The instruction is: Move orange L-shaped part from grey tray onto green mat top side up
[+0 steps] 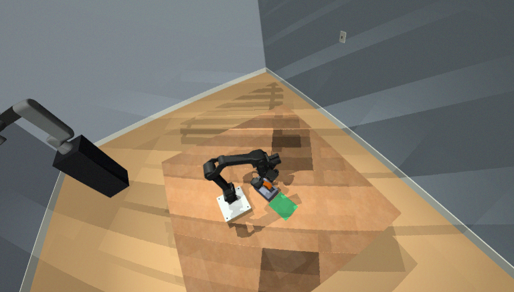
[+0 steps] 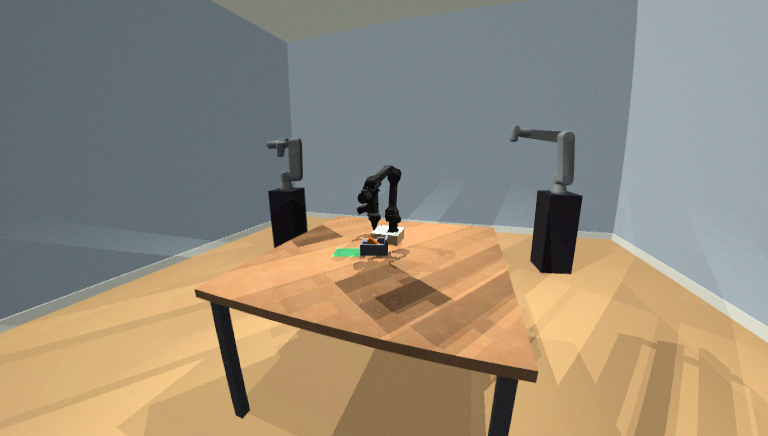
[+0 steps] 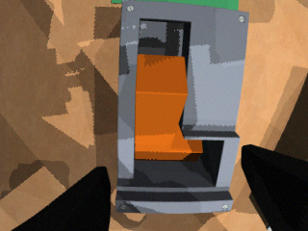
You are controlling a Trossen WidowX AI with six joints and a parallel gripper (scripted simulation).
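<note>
My gripper tip is 11 cm above the orange l-shaped part, 2 cm to the right of it and 1 cm past it. Also, from my gripper tip: green mat 16 cm below, 15 cm to the right, 1 cm ahead.
</note>
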